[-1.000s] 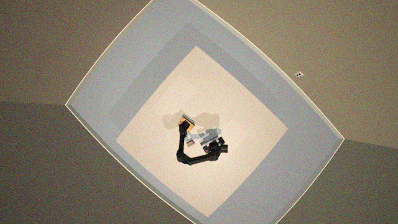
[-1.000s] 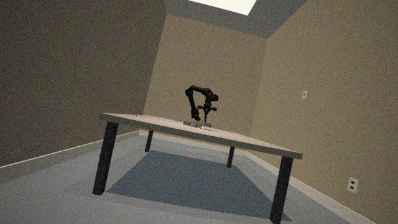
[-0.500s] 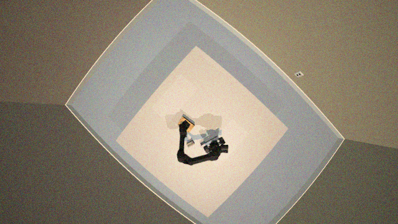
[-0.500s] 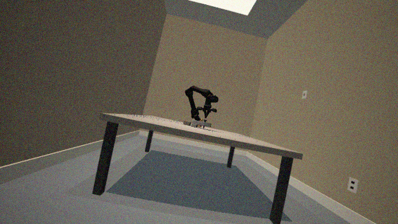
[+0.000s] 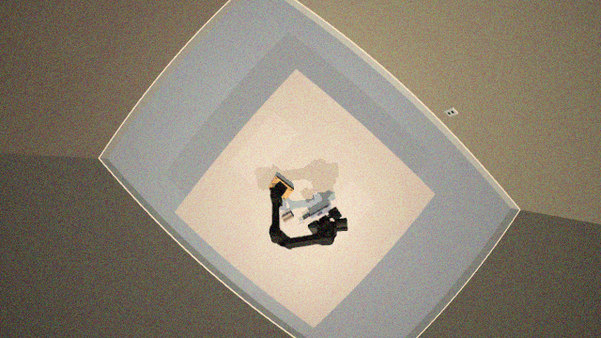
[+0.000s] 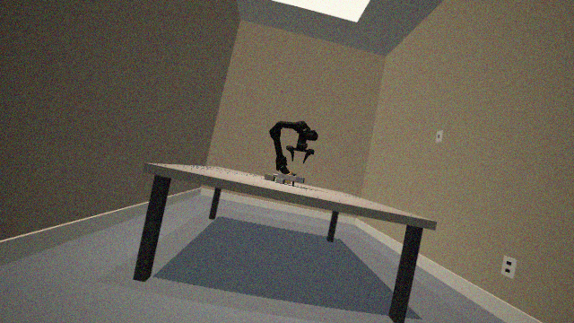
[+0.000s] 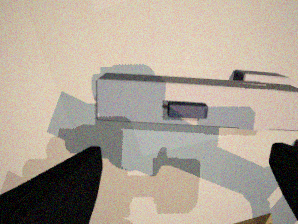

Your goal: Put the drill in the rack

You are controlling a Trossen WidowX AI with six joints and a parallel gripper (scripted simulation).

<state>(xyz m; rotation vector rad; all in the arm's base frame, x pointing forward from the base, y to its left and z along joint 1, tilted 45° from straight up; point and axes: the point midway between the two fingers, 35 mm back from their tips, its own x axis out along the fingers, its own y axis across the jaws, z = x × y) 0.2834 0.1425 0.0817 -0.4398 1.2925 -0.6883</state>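
Right now my gripper tip is 110 mm above the olive-yellow drill, 90 mm to the left of it and 30 mm past it. Round my gripper tip: grey rack: 170 mm to the right, 140 mm below, 140 mm behind.
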